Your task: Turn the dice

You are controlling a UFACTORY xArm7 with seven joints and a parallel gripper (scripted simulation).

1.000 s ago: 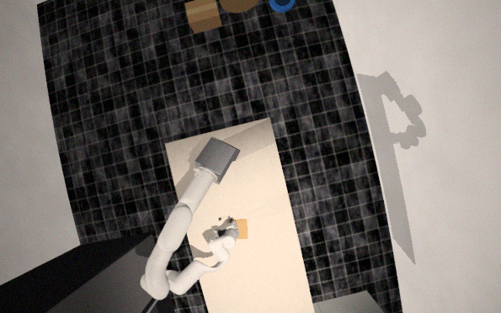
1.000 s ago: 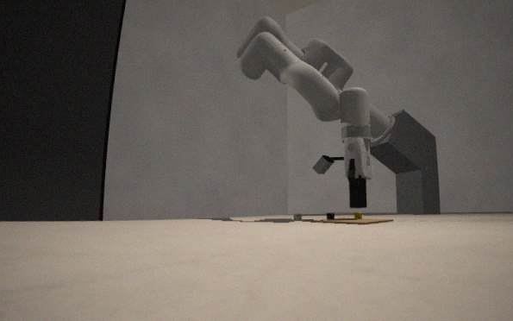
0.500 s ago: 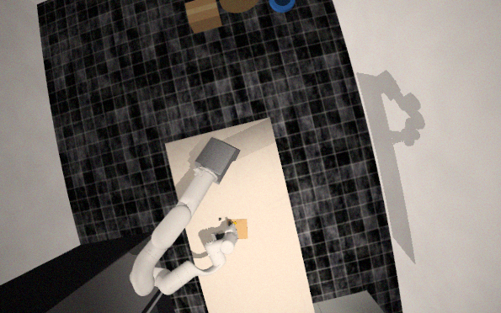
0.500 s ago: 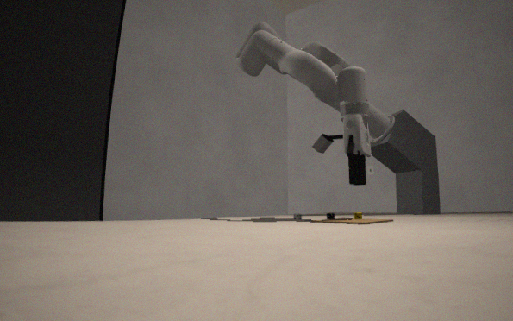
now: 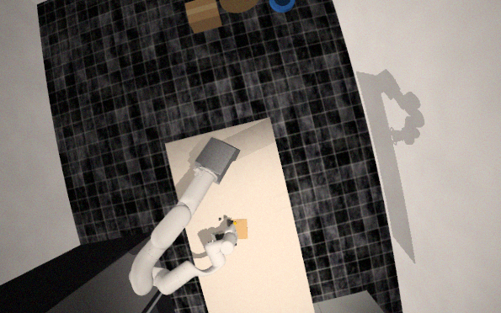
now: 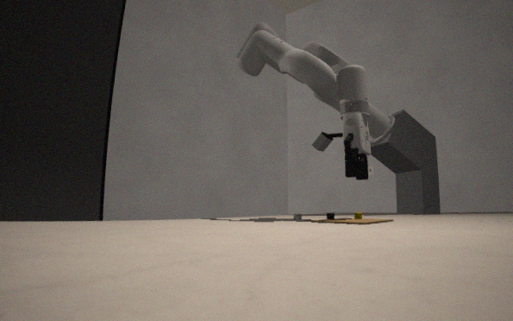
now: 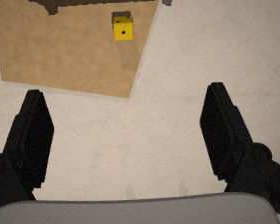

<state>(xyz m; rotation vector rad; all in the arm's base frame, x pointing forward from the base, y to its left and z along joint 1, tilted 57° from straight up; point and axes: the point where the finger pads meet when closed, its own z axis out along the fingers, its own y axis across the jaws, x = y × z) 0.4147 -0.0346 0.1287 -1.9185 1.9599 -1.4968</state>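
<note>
The pale die is 160 mm to the right of my hand, 110 mm below it and 10 mm behind it. The rest, counted from my hand: tan mat 110 mm below, 50 mm ahead, 10 mm to the right; then yellow die 100 mm below; then black die 110 mm below, 80 mm behind, 70 mm to the right.
</note>
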